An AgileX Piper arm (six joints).
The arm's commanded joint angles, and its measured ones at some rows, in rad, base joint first. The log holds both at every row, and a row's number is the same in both.
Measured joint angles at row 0:
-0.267 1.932 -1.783 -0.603 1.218 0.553
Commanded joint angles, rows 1 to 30:
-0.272 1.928 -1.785 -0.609 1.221 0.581
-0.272 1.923 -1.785 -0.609 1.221 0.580
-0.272 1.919 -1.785 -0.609 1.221 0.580
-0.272 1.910 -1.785 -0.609 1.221 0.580
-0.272 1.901 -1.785 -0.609 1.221 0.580
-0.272 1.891 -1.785 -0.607 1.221 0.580
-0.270 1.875 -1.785 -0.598 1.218 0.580
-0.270 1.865 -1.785 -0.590 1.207 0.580
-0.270 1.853 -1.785 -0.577 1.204 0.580
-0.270 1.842 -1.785 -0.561 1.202 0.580
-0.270 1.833 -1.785 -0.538 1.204 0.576
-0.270 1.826 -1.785 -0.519 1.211 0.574
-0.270 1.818 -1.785 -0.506 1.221 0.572
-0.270 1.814 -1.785 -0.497 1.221 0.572
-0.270 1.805 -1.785 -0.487 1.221 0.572
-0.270 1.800 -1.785 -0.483 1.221 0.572
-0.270 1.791 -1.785 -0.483 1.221 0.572
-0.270 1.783 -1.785 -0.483 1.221 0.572
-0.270 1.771 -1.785 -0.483 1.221 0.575
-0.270 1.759 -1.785 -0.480 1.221 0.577
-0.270 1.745 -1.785 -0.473 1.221 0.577
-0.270 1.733 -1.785 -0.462 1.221 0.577
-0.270 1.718 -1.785 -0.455 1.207 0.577
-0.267 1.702 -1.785 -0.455 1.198 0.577
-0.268 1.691 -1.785 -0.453 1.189 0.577
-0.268 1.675 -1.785 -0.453 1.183 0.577
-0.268 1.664 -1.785 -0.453 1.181 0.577
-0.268 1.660 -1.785 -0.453 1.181 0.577
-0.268 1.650 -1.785 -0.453 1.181 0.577
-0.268 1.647 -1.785 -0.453 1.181 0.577
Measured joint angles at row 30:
-0.267 1.672 -1.783 -0.454 1.195 0.571
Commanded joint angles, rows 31 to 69:
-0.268 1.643 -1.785 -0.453 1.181 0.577
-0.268 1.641 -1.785 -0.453 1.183 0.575
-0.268 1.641 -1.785 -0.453 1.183 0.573
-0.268 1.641 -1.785 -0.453 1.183 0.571
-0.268 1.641 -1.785 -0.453 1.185 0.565
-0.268 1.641 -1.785 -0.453 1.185 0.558
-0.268 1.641 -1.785 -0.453 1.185 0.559
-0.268 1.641 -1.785 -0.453 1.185 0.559
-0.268 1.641 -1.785 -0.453 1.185 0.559
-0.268 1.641 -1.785 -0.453 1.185 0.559
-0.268 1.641 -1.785 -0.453 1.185 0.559
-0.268 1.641 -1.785 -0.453 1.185 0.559
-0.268 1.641 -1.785 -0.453 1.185 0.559
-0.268 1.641 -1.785 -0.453 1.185 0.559
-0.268 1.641 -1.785 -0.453 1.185 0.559
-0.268 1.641 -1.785 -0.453 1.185 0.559
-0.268 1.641 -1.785 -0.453 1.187 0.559
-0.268 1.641 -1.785 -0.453 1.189 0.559
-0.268 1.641 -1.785 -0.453 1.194 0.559
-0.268 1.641 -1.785 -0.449 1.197 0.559
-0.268 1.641 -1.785 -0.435 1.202 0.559
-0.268 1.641 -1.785 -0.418 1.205 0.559
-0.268 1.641 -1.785 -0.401 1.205 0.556
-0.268 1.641 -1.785 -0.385 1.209 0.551
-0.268 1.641 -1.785 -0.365 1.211 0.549
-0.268 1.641 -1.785 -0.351 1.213 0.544
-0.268 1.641 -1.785 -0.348 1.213 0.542
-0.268 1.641 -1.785 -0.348 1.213 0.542
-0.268 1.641 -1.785 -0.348 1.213 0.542
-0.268 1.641 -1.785 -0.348 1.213 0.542
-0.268 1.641 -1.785 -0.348 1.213 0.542
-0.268 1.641 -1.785 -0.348 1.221 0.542
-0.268 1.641 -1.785 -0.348 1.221 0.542
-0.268 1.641 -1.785 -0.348 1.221 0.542
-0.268 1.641 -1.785 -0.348 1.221 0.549
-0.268 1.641 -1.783 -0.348 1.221 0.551
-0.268 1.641 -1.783 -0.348 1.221 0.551
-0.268 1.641 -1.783 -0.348 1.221 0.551
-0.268 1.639 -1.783 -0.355 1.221 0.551
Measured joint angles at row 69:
-0.267 1.648 -1.783 -0.351 1.223 0.552
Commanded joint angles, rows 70 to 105:
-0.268 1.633 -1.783 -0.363 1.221 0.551
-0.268 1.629 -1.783 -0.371 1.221 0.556
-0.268 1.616 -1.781 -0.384 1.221 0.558
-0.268 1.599 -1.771 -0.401 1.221 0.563
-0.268 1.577 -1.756 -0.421 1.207 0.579
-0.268 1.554 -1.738 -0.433 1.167 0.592
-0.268 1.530 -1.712 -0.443 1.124 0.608
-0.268 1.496 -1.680 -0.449 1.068 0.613
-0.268 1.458 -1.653 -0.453 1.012 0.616
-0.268 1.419 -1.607 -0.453 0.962 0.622
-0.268 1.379 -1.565 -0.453 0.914 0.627
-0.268 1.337 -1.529 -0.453 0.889 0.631
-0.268 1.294 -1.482 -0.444 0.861 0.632
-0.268 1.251 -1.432 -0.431 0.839 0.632
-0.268 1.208 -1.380 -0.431 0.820 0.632
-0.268 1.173 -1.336 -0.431 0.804 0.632
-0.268 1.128 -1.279 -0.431 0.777 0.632
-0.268 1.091 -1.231 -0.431 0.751 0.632
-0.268 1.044 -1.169 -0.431 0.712 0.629
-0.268 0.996 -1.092 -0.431 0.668 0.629
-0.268 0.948 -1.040 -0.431 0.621 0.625
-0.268 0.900 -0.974 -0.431 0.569 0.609
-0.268 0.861 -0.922 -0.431 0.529 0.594
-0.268 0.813 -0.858 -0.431 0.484 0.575
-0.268 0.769 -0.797 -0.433 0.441 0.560
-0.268 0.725 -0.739 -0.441 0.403 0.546
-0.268 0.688 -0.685 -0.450 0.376 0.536
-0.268 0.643 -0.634 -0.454 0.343 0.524
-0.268 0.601 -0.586 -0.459 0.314 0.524
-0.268 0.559 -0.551 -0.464 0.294 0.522
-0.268 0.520 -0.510 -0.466 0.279 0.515
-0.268 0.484 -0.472 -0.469 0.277 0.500
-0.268 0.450 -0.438 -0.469 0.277 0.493
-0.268 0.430 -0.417 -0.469 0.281 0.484
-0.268 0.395 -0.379 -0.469 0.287 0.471
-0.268 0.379 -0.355 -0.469 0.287 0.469
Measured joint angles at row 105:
-0.267 0.440 -0.428 -0.458 0.304 0.502
